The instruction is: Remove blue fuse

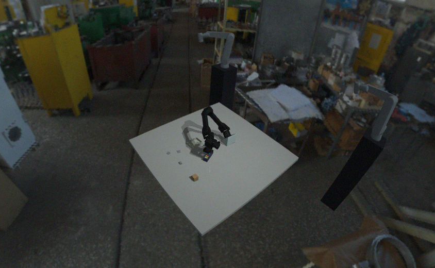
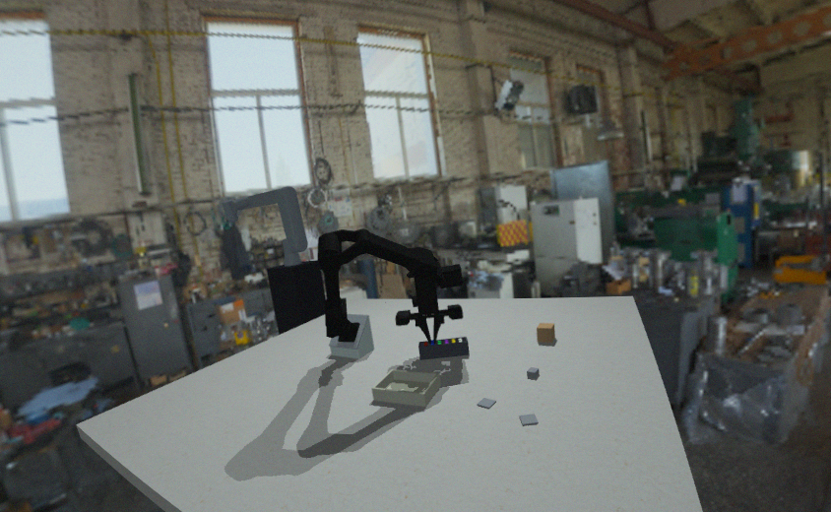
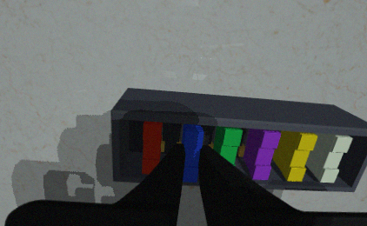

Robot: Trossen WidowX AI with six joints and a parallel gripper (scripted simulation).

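The beige tray is 2 cm ahead of my gripper tip, 21 cm to the right of it and 4 cm below it. From my gripper tip the other things lie so: blue fuse 1 cm below; brown cube 30 cm ahead, 15 cm to the left, 2 cm below.
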